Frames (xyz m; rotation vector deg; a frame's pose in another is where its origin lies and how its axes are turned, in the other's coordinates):
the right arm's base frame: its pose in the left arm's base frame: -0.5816 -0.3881 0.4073 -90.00 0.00 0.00
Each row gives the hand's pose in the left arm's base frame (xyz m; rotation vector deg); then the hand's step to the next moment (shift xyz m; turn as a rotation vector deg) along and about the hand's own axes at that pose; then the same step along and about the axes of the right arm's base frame.
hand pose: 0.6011 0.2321 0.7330 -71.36 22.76 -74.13
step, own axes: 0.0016 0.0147 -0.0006 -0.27 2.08 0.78
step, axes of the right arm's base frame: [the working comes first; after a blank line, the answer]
step, axes of the left arm's base frame: 0.0073 -0.0047 -0.0120 1.57 0.16 -1.58

0.0073 0.0120 -0.0047 1.57 1.58 0.16
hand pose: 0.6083 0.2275 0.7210 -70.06 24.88 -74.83
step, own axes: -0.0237 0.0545 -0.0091 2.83 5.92 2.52
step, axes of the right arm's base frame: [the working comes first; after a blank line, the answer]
step, axes of the left arm's base frame: 0.0120 0.0063 -0.0586 5.78 -2.58 -3.06

0.0120 0.0586 0.0063 5.78 3.06 -2.58
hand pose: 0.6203 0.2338 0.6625 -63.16 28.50 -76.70
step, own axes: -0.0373 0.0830 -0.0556 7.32 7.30 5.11
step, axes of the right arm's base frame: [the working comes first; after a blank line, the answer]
step, axes of the left arm's base frame: -0.0118 0.0042 -0.1059 9.65 -6.06 -1.77

-0.0118 0.1059 0.0042 9.65 1.77 -6.06
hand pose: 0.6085 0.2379 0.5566 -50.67 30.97 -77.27
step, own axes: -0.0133 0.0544 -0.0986 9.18 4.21 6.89
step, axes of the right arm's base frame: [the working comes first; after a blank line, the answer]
step, axes of the left arm's base frame: -0.0467 -0.0107 -0.1028 9.52 -7.41 2.01

-0.0467 0.1028 -0.0107 9.52 -2.01 -7.41
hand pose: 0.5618 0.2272 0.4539 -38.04 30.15 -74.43
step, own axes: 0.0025 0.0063 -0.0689 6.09 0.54 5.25
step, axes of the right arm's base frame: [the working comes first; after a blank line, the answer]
step, axes of the left arm's base frame: -0.0427 -0.0119 -0.0532 5.22 -5.11 3.41

-0.0427 0.0532 -0.0119 5.22 -3.41 -5.11
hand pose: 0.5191 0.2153 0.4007 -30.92 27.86 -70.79
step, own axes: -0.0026 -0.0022 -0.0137 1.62 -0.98 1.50
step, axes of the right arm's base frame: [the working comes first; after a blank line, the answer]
step, axes of the left arm's base frame: -0.0108 0.0003 -0.0091 0.62 -1.61 1.69

-0.0108 0.0091 0.0003 0.62 -1.69 -1.61
